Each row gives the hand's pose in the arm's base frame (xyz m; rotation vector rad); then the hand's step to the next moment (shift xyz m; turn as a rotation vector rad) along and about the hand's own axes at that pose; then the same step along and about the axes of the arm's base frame.
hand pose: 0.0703 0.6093 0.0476 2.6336 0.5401 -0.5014
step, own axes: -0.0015 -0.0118 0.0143 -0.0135 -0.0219 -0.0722
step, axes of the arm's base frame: -0.0102 0.0031 -0.0153 -0.0024 0.0471 0.0605
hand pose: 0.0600 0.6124 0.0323 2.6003 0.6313 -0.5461
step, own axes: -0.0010 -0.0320 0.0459 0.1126 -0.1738 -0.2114
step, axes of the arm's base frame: -0.0294 0.0042 -0.0474 0.0629 0.2791 0.0755
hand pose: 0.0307 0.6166 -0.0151 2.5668 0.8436 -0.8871
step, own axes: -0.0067 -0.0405 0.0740 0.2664 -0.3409 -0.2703
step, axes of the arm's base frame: -0.0635 -0.0041 -0.0558 0.0854 0.5029 0.0085
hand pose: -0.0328 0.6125 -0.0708 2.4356 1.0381 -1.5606
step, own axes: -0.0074 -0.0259 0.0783 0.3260 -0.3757 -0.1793
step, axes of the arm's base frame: -0.0778 -0.0148 -0.0242 0.0099 0.5234 -0.0746
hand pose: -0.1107 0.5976 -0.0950 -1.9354 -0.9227 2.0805
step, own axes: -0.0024 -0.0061 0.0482 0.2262 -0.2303 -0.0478
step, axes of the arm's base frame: -0.0469 -0.0122 0.0041 -0.0567 0.3137 -0.0697
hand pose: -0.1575 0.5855 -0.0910 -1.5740 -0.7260 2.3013
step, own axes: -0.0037 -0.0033 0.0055 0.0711 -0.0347 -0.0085
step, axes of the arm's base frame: -0.0039 -0.0004 0.0063 -0.0214 0.0652 -0.0402
